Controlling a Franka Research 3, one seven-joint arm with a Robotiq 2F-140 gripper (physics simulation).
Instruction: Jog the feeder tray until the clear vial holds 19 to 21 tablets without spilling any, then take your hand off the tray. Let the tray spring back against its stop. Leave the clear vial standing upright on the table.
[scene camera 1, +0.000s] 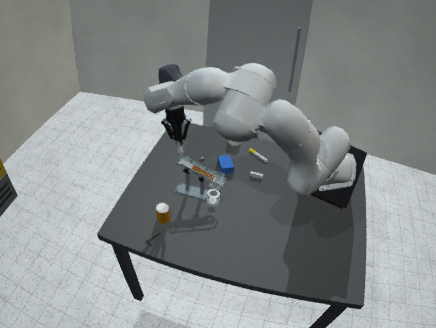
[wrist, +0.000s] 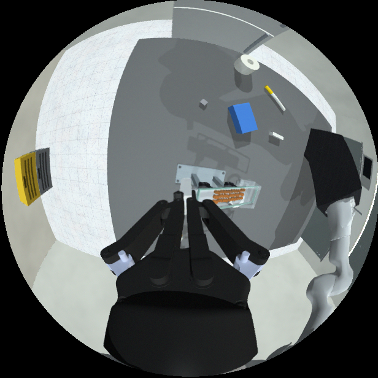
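The clear feeder tray (scene camera 1: 188, 162) (wrist: 254, 196) stands tilted on its supports above a pale base plate (scene camera 1: 186, 190) (wrist: 200, 171), with rows of orange tablets (scene camera 1: 203, 173) (wrist: 229, 196) inside. My gripper (scene camera 1: 180, 144) (wrist: 186, 185) is shut and empty, pointing down close to the tray's raised left end in the scene view; whether it touches the tray cannot be told. The clear vial (scene camera 1: 213, 196) stands on the table below the tray's lower right end in the scene view; its contents are too small to tell.
An orange bottle with white lid (scene camera 1: 163, 213) stands near the front left. A blue block (scene camera 1: 226, 164) (wrist: 243, 118), a yellow-and-white pen (scene camera 1: 258, 155) (wrist: 275, 98), a small white piece (scene camera 1: 256, 175) (wrist: 276, 135) and a white roll (wrist: 247, 64) lie beyond the tray. A small grey cube (wrist: 203, 102) is there too.
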